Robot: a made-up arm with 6 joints.
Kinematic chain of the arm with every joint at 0, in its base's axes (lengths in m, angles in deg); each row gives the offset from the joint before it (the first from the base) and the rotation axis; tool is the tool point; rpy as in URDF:
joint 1: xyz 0 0 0.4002 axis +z
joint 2: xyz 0 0 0 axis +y
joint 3: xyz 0.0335 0 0.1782 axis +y
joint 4: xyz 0.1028 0 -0.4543 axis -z
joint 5: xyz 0 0 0 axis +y
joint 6: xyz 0.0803 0 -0.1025 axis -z
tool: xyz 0 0 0 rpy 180 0 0
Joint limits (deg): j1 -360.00..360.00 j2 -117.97..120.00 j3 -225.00..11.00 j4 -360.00..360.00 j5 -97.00..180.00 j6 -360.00..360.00
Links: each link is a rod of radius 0.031 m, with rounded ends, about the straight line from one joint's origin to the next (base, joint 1, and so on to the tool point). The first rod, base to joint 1, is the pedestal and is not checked.
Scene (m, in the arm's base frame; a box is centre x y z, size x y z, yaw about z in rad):
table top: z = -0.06
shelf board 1: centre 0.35 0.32 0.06 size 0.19 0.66 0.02 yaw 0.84
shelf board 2: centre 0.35 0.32 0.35 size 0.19 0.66 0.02 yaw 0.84
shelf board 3: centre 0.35 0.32 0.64 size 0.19 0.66 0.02 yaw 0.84
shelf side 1: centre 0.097 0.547 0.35 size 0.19 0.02 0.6 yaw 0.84
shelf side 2: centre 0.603 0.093 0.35 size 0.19 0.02 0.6 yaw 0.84
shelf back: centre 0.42 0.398 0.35 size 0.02 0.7 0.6 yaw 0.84
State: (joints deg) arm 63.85 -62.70 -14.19 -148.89 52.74 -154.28
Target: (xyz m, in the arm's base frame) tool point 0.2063 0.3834 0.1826
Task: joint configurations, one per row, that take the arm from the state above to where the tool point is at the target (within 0.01 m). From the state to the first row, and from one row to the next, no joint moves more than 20 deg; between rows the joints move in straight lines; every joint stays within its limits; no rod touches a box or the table.
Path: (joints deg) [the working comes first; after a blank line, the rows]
Joints at the target: 63.78 -12.71 -22.56 -150.26 52.15 -154.28
Straight joint move there: touches shelf board 2.

1: 63.61 -68.31 -13.14 -151.11 36.02 -154.28
2: 63.37 -73.93 -12.08 -153.34 19.29 -154.28
3: 63.13 -79.54 -11.03 -155.56 2.57 -154.28
4: 62.89 -85.16 -9.98 -157.78 -14.16 -154.28
5: 62.65 -90.77 -8.92 -160.00 -30.88 -154.28
6: 62.41 -96.39 -7.87 -162.23 -47.60 -154.28
7: 61.92 -76.75 -7.42 -160.93 -36.23 -154.28
8: 61.43 -57.12 -6.97 -159.63 -24.86 -154.28
9: 60.93 -37.49 -6.52 -158.33 -13.48 -154.28
10: 61.65 -31.29 -10.53 -156.31 2.93 -154.28
11: 62.36 -25.10 -14.54 -154.29 19.33 -154.28
12: 63.07 -18.90 -18.55 -152.28 35.74 -154.28
13: 63.78 -12.71 -22.56 -150.26 52.15 -154.28

